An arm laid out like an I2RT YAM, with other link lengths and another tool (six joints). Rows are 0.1 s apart.
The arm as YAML. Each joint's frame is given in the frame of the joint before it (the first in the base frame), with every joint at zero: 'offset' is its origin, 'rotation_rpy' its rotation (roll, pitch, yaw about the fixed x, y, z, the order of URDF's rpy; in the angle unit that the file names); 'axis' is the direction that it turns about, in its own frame. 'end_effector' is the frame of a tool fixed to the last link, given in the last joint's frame.
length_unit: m
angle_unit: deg
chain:
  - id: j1
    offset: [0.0, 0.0, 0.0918]
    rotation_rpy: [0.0, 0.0, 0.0]
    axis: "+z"
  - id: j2
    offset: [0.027, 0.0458, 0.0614]
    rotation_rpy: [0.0, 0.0, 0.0]
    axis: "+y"
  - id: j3
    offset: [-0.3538, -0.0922, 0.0]
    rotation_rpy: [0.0, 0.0, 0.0]
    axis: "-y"
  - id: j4
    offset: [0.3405, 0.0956, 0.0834]
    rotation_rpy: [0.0, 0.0, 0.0]
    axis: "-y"
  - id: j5
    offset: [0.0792, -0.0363, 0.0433]
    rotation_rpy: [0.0, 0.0, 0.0]
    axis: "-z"
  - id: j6
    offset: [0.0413, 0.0, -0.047]
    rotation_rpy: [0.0, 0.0, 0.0]
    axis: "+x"
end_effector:
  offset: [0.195, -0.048, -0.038]
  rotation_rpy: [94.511, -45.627, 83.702]
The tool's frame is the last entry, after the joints.
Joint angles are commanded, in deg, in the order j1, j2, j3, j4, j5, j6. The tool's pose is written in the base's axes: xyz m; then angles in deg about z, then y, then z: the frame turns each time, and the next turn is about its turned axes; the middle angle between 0 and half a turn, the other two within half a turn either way. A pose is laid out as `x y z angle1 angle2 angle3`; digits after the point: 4 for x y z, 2 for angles.
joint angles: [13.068 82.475 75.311 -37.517 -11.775 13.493]
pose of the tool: 0.4998 0.1408 0.2836 27.25 137.63 159.16
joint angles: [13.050 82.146 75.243 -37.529 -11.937 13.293]
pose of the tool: 0.4988 0.1409 0.2858 27.38 137.36 159.02
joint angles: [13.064 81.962 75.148 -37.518 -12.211 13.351]
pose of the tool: 0.4977 0.1420 0.2866 27.77 137.22 159.32
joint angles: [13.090 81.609 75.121 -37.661 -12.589 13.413]
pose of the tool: 0.4957 0.1434 0.2889 28.30 136.97 159.69
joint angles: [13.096 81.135 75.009 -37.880 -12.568 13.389]
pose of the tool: 0.4932 0.1428 0.2911 28.23 136.84 159.59
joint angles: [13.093 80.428 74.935 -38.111 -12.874 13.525]
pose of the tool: 0.4898 0.1434 0.2956 28.57 136.40 159.88
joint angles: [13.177 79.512 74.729 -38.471 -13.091 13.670]
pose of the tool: 0.4847 0.1440 0.3001 28.88 136.02 160.11
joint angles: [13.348 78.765 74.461 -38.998 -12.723 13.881]
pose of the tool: 0.4795 0.1429 0.3018 28.56 136.14 160.00
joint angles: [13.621 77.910 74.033 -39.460 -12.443 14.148]
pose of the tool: 0.4733 0.1429 0.3031 28.47 136.23 160.03
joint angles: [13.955 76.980 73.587 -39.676 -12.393 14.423]
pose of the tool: 0.4675 0.1445 0.3056 28.70 135.99 160.18
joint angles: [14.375 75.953 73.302 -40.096 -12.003 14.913]
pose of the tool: 0.4612 0.1453 0.3094 28.53 135.76 160.22
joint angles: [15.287 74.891 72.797 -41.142 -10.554 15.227]
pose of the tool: 0.4515 0.1446 0.3091 27.53 136.47 159.33
